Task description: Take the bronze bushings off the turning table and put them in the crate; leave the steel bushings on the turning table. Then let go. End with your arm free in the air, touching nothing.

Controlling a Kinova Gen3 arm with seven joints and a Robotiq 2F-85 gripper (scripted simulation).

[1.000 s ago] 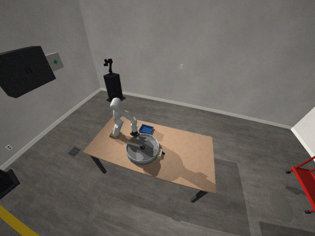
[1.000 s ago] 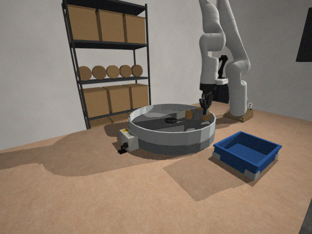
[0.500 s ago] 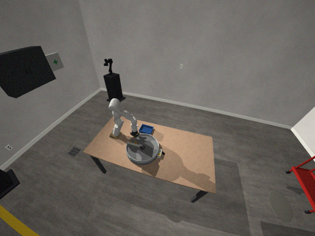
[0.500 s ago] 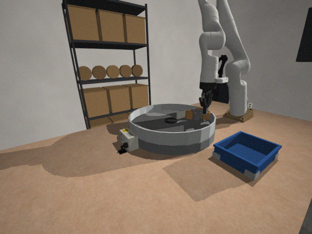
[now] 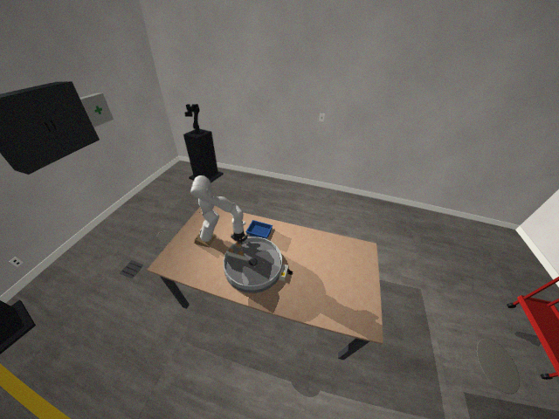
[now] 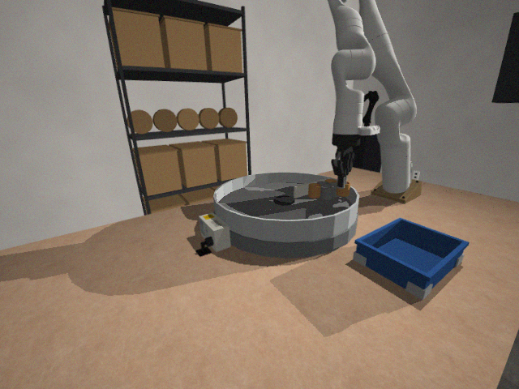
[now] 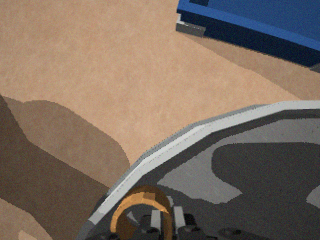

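The blue crate is 250 mm to the left of my hand, 90 mm below it and 10 mm ahead of it. From my hand the other things lie so: grey turning table 160 mm ahead, 70 mm to the right, 60 mm below.
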